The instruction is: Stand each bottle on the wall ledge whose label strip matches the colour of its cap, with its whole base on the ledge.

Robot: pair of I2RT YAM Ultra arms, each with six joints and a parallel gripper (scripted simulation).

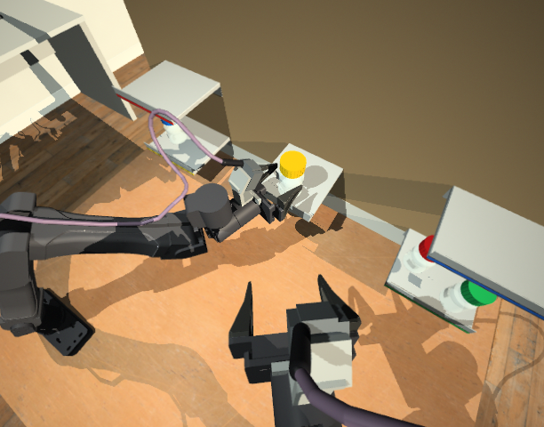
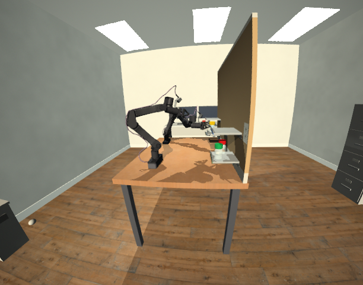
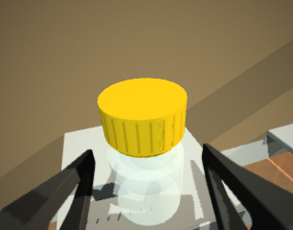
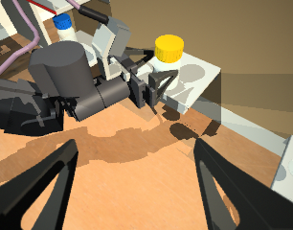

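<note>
The yellow-capped bottle lies 20 mm below my left hand, 20 mm ahead of it and 10 mm to the right of it. Round my left hand: red-capped bottle (350 mm to the right, 110 mm below, 30 mm ahead); then blue-capped bottle (430 mm to the left, 110 mm below, 90 mm ahead); then brown wall (190 mm above, 160 mm ahead, 20 mm to the right).
</note>
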